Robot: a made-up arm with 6 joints.
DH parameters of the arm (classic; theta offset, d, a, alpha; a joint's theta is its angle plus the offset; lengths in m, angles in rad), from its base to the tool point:
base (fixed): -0.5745 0 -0.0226 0
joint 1: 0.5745 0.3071 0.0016 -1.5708
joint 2: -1.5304 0 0.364 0
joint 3: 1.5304 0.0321 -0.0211 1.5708
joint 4: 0 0.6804 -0.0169 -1.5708
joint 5: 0 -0.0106 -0.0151 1.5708
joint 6: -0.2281 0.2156 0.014 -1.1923
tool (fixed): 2.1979 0.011 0 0
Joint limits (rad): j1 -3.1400..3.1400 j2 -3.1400..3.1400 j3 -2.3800..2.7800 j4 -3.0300..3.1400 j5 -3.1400..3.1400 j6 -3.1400..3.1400
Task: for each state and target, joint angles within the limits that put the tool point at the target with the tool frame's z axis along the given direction. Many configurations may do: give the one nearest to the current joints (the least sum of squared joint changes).
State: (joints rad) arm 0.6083 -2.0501 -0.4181 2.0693 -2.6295 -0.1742
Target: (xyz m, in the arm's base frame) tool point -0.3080 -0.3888 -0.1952 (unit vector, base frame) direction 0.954 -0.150 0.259
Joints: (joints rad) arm 0.9905 -1.7833 -1.0549 2.2391 -3.1346 -0.3414
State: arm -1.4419 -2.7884 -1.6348 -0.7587 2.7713 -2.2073
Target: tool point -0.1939 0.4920 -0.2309 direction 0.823 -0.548 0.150
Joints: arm -1.2194 -1.8951 -0.8085 -1.1587 3.0150 -1.7520
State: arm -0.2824 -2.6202 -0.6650 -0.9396 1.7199 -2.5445
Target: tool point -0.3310 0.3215 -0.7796 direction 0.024 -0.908 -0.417
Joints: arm -1.0478 -2.4828 -0.3995 -1.4374 0.9599 -2.8957
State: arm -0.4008 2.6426 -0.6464 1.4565 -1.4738 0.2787
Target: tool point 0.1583 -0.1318 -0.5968 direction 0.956 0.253 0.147
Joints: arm -0.3223 3.1400 -0.0757 0.5907 -2.1745 0.0613
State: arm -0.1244 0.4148 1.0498 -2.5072 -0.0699 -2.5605
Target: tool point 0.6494 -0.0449 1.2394 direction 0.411 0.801 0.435
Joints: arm -0.2036 0.1596 0.4295 -3.0300 -0.8466 -2.5452
